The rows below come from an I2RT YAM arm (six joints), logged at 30 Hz.
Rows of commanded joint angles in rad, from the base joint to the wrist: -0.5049, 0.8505, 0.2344, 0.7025, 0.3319, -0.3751; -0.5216, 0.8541, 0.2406, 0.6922, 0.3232, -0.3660; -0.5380, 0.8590, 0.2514, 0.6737, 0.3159, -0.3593; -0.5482, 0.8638, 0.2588, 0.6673, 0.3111, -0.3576; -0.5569, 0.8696, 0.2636, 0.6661, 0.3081, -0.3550; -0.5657, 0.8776, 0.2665, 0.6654, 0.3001, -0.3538; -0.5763, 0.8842, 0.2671, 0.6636, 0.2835, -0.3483; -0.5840, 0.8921, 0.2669, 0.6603, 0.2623, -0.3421
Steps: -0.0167, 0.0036, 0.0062, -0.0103, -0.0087, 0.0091; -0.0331, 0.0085, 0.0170, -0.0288, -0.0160, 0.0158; -0.0433, 0.0133, 0.0244, -0.0352, -0.0208, 0.0175; -0.0520, 0.0191, 0.0292, -0.0364, -0.0238, 0.0201; -0.0608, 0.0271, 0.0321, -0.0371, -0.0318, 0.0213; -0.0714, 0.0337, 0.0327, -0.0389, -0.0484, 0.0268; -0.0791, 0.0416, 0.0325, -0.0422, -0.0696, 0.0330
